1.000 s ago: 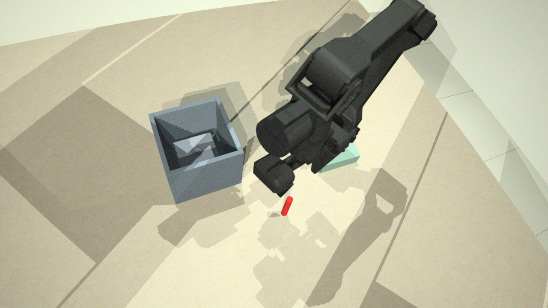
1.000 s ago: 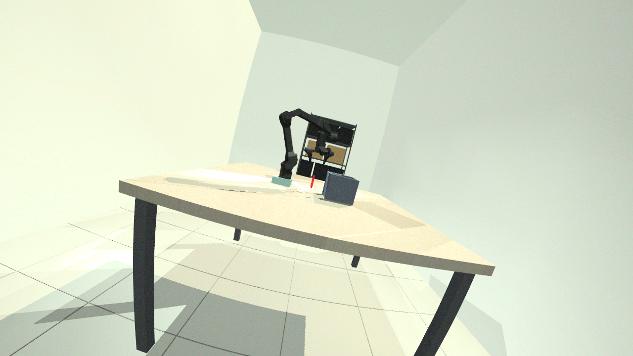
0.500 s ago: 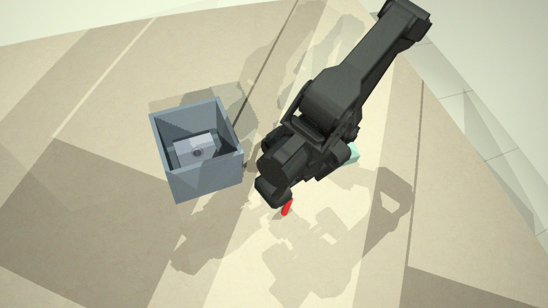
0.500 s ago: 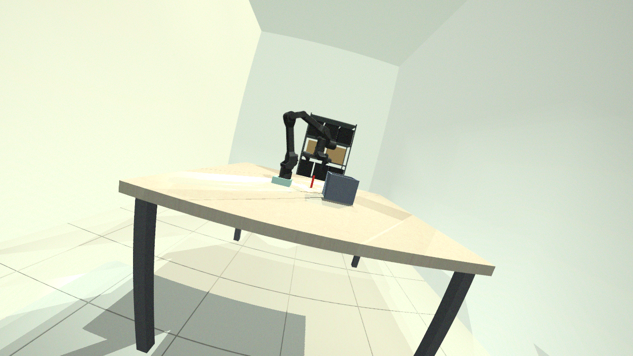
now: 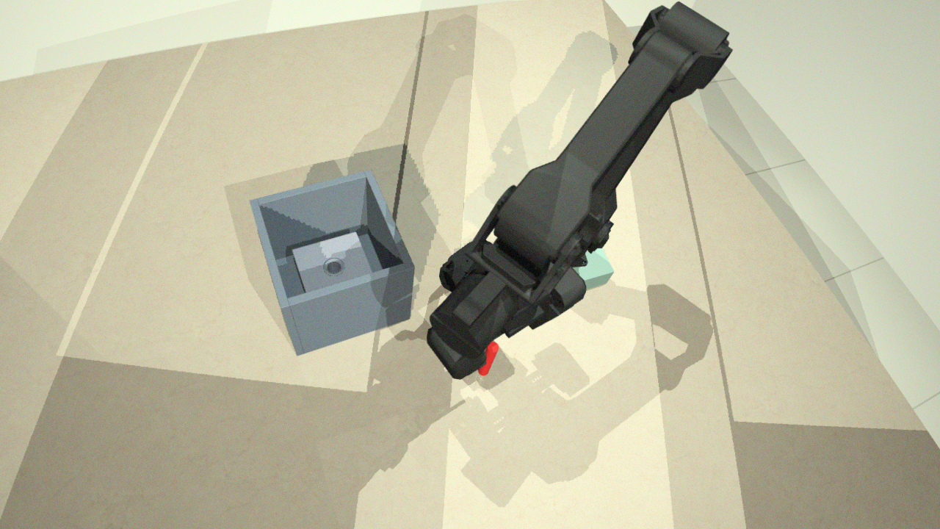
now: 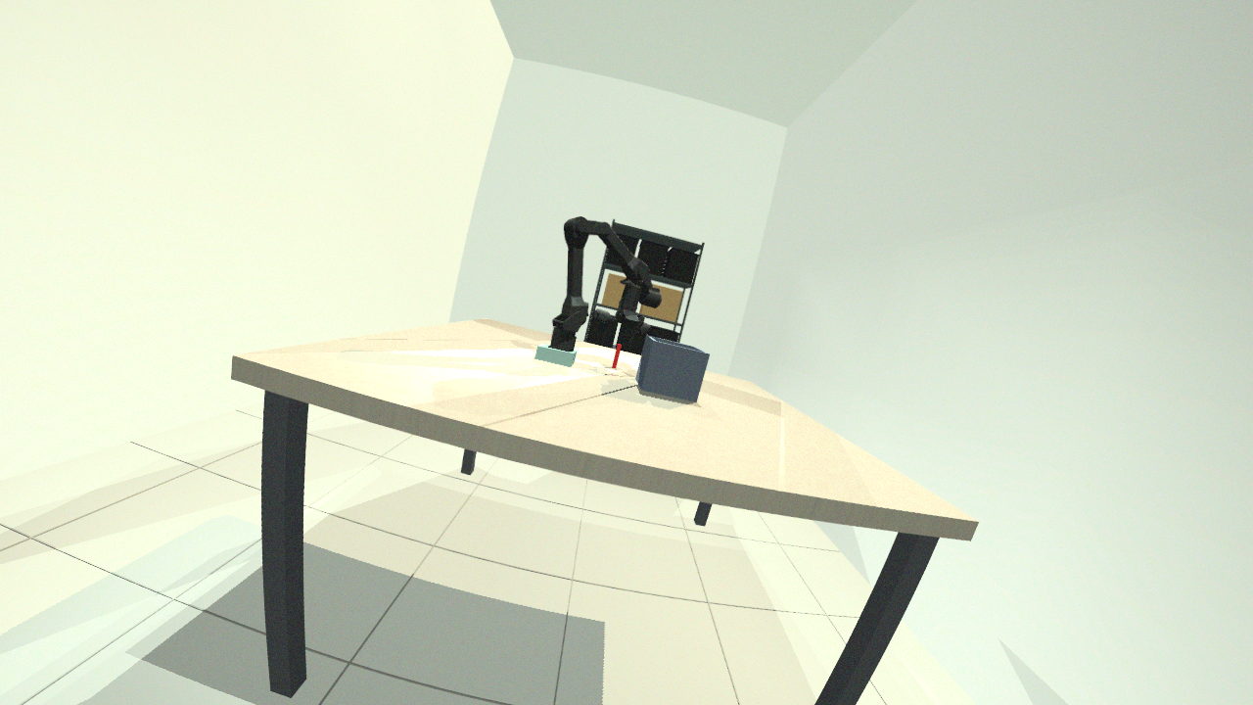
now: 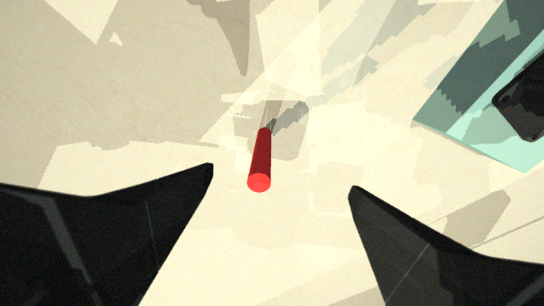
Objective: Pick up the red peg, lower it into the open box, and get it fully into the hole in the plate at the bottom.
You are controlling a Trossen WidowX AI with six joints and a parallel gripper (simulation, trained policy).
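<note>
My gripper tip is 3 cm above the red peg and 1 cm short of it. Also, from my gripper tip: plate 19 cm ahead, 15 cm to the right, 3 cm below.
</note>
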